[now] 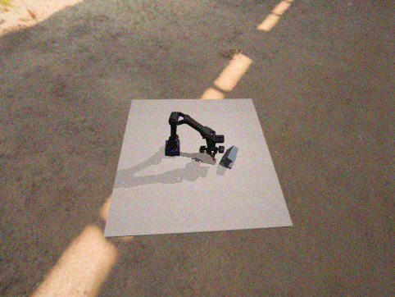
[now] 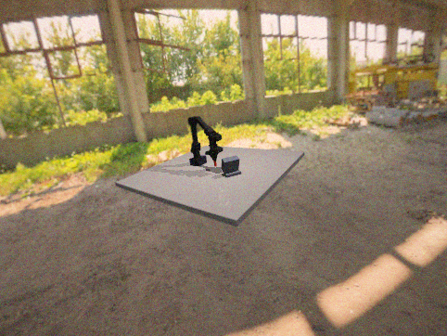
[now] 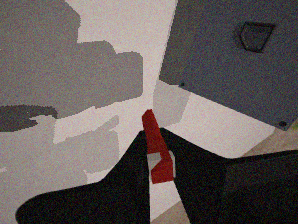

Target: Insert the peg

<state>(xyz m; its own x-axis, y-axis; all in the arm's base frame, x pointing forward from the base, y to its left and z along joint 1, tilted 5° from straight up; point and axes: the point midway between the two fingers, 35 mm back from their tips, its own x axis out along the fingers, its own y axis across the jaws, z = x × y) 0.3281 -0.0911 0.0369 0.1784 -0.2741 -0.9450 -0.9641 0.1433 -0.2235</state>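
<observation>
Now: the sloped panel 14 cm ahead of my gripper tip, 3 cm to the left of it and 2 cm below it. Also, from my gripper tip: red peg (2 cm above).
</observation>
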